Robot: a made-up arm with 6 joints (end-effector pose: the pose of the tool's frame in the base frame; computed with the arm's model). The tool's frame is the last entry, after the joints. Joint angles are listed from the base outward.
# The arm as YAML. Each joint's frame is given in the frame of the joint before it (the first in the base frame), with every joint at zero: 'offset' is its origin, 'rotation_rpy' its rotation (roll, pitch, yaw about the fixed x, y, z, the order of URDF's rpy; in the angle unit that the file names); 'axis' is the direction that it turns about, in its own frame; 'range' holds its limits. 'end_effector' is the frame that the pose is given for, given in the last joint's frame.
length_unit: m
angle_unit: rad
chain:
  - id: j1
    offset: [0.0, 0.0, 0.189]
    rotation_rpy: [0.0, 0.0, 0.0]
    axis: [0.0, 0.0, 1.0]
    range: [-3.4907, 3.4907]
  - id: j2
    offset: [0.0, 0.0, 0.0]
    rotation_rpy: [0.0, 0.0, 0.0]
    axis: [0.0, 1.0, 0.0]
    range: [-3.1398, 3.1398]
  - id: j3
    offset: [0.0, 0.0, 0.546]
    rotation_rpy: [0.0, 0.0, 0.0]
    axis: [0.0, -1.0, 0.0]
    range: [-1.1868, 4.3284]
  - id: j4
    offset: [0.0, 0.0, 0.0]
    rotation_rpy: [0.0, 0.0, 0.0]
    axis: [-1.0, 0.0, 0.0]
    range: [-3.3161, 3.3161]
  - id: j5
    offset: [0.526, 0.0, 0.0]
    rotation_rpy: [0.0, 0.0, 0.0]
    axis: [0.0, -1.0, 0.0]
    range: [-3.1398, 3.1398]
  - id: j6
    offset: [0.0, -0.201, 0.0]
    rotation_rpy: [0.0, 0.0, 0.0]
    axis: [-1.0, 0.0, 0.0]
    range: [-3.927, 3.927]
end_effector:
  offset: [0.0, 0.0, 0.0]
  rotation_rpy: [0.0, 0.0, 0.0]
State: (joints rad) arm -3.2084 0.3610 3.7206 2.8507 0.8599 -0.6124
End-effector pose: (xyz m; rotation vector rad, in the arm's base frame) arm 0.2947 -0.2127 0.5298 0.8206 -0.7000 -0.0115
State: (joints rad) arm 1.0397 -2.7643 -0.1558 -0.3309 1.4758 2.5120
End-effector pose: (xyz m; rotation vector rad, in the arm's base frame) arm -0.1506 -0.6317 0.0050 1.4799 -0.1930 -1.7862
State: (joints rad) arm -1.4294 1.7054 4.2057 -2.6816 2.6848 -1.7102
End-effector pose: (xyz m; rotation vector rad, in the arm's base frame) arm 0.2027 -0.1458 0.5019 -0.6281 0.9872 -1.3438
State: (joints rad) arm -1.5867 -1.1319 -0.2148 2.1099 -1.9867 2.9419
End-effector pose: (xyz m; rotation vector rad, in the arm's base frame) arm 0.1081 0.3096 0.9435 0.9811 2.7868 0.4744
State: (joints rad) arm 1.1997 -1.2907 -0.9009 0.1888 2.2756 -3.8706
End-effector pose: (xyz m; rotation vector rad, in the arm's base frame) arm 0.1649 -0.1205 0.5747 0.0900 -1.1465 -1.6908
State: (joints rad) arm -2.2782 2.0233 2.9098 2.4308 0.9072 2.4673
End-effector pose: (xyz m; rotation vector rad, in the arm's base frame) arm -0.3534 -0.6477 0.4408 0.7170 -1.0006 -1.4839
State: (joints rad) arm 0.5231 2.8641 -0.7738 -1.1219 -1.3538 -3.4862
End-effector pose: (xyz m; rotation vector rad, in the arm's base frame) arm -0.1528 -0.1888 0.0736 -1.6683 -2.2695 -1.3461
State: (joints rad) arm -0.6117 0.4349 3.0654 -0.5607 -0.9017 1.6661
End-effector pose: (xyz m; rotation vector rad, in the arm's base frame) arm -0.2422 -0.0380 1.0347 -1.8558 -1.3870 -1.2391
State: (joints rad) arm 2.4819 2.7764 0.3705 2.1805 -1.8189 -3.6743
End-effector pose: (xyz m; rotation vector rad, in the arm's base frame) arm -0.0039 -0.1427 -0.7962 -0.3052 0.0893 1.5271
